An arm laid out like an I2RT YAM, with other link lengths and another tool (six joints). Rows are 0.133 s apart.
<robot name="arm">
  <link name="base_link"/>
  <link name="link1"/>
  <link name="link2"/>
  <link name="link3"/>
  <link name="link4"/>
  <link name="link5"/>
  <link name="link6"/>
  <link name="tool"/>
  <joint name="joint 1" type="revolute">
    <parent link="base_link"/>
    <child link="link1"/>
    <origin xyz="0 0 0.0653"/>
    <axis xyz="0 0 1"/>
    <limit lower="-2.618" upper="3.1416"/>
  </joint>
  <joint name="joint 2" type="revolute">
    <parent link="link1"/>
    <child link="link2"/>
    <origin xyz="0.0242 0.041 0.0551"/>
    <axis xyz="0 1 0"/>
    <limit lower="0" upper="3.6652"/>
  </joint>
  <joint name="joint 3" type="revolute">
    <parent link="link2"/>
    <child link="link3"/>
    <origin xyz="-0.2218 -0.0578 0"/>
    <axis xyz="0 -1 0"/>
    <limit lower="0" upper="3.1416"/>
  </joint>
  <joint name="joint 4" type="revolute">
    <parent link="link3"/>
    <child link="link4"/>
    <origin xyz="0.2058 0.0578 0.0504"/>
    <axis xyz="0 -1 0"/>
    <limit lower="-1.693" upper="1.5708"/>
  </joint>
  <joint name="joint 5" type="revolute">
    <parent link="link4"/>
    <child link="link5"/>
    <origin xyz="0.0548 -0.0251 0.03"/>
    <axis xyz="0 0 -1"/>
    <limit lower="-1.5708" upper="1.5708"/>
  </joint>
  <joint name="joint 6" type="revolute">
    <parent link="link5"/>
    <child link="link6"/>
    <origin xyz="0.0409 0 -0.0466"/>
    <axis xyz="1 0 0"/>
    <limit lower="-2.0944" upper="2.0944"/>
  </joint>
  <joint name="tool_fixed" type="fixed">
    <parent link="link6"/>
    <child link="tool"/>
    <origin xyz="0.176 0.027 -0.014" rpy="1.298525 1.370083 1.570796"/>
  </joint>
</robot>
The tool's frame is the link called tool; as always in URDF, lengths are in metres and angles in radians.
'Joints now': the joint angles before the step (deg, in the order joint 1, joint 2, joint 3, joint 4, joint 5, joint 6). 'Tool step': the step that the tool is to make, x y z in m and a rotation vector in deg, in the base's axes. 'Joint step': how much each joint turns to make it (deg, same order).
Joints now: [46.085 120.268 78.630 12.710 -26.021 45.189]
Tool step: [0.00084 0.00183 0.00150 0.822 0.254 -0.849]
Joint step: [0.328 -0.001 -0.613 1.617 0.677 1.356]
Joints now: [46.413 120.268 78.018 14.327 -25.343 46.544]
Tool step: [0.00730 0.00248 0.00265 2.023 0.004 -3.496]
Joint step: [0.808 -0.001 -2.054 4.916 3.234 3.453]
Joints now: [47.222 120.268 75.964 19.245 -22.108 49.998]
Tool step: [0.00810 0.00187 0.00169 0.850 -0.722 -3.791]
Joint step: [1.158 -0.001 -1.051 2.909 4.502 2.185]
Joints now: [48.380 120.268 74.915 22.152 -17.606 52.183]
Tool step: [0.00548 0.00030 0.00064 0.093 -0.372 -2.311]
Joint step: [0.634 0.021 -0.134 0.745 2.798 0.985]
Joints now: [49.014 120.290 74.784 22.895 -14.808 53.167]
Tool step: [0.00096 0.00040 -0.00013 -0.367 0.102 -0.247]
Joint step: [0.088 0.065 0.588 -0.873 0.372 -0.022]
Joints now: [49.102 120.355 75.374 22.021 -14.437 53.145]
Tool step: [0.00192 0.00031 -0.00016 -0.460 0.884 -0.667]
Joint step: [0.087 0.087 1.091 -1.770 0.546 0.656]
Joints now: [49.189 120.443 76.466 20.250 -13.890 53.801]
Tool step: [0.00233 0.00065 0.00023 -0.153 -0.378 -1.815]
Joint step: [0.831 -0.109 -0.152 0.329 2.580 0.721]
